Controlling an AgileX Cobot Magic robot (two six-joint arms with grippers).
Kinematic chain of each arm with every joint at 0, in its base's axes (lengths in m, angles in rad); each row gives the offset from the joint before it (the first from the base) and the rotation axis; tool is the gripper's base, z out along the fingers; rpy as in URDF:
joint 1: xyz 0 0 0.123 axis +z
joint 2: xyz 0 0 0 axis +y
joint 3: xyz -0.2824 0 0.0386 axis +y
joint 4: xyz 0.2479 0 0.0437 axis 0.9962 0 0.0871
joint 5: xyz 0 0 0 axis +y
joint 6: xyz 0.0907 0 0.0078 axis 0.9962 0 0.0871
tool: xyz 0 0 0 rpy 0 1.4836 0
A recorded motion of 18 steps. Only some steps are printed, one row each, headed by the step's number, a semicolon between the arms.
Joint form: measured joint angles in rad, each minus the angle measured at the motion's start. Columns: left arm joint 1, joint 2, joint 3, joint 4, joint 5, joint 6; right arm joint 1, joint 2, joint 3, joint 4, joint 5, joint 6.
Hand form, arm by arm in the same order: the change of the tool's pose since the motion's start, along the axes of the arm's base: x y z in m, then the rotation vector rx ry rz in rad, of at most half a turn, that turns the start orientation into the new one. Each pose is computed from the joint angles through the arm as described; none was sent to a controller.
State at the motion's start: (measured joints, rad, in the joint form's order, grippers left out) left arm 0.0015 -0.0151 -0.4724 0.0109 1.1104 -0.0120; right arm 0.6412 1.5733 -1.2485 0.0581 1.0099 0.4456
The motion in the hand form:
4: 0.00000 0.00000 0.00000 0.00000 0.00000 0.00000; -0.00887 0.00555 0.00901 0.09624 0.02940 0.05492
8: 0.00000 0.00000 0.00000 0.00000 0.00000 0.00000; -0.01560 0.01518 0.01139 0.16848 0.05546 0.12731
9: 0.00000 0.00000 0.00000 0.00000 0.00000 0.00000; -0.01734 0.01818 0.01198 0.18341 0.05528 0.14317
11: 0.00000 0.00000 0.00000 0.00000 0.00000 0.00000; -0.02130 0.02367 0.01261 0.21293 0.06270 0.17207
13: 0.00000 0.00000 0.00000 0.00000 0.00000 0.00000; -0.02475 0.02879 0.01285 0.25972 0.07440 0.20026
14: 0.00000 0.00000 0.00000 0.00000 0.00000 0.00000; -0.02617 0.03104 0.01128 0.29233 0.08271 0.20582
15: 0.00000 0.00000 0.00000 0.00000 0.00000 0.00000; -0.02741 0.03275 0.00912 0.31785 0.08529 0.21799
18: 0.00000 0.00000 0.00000 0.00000 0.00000 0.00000; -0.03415 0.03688 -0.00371 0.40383 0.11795 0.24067
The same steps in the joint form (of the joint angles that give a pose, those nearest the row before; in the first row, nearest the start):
4: 0.0000 0.0000 0.0000 0.0000 0.0000 0.0000; 0.0000 -0.0249 0.0000 0.1274 0.0000 -0.0888
8: 0.0000 0.0000 0.0000 0.0000 0.0000 0.0000; 0.0120 -0.0259 0.0000 0.2350 -0.0049 -0.1809
9: 0.0000 0.0000 0.0000 0.0000 0.0000 0.0000; 0.0189 -0.0259 0.0000 0.2532 -0.0110 -0.1966
11: 0.0000 0.0000 0.0000 0.0000 0.0000 0.0000; 0.0316 -0.0259 0.0020 0.2933 -0.0182 -0.2267
13: 0.0000 0.0000 0.0000 0.0000 0.0000 0.0000; 0.0375 -0.0259 0.0087 0.3574 -0.0305 -0.2730
14: 0.0000 0.0000 0.0000 0.0000 0.0000 0.0000; 0.0375 -0.0259 0.0206 0.4015 -0.0465 -0.2989
15: 0.0000 0.0000 0.0000 0.0000 0.0000 0.0000; 0.0375 -0.0259 0.0342 0.4395 -0.0629 -0.3321
18: 0.0000 0.0000 0.0000 0.0000 0.0000 0.0000; 0.0375 -0.0259 0.1035 0.5864 -0.1139 -0.4456

